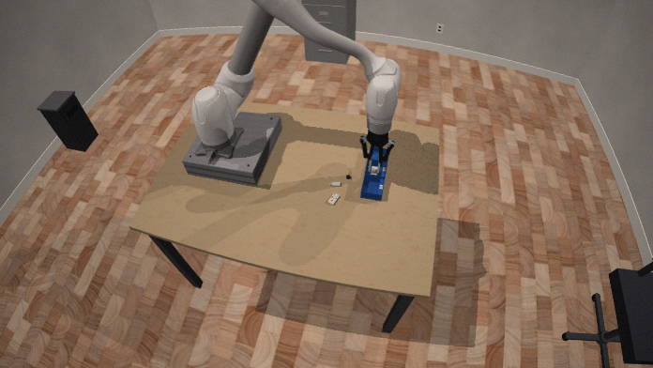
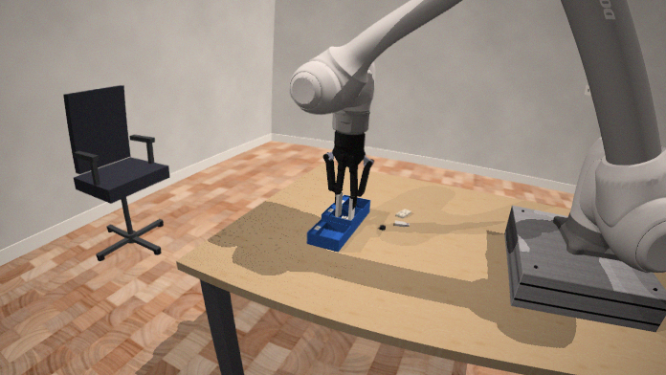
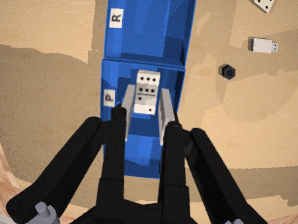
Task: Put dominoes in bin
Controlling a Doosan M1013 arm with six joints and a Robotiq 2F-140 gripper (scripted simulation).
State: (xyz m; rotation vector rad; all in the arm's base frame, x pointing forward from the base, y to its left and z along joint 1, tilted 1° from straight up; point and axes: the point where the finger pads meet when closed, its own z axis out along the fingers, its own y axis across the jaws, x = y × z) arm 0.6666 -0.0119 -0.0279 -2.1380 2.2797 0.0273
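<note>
Right now my hand is 10 mm short of the blue bin block and 40 mm above it. From my hand the other things lie so: white usb stick 150 mm behind, 80 mm to the right, 60 mm below; small black nut 100 mm behind, 30 mm to the right, 60 mm below; domino 50 mm below.
</note>
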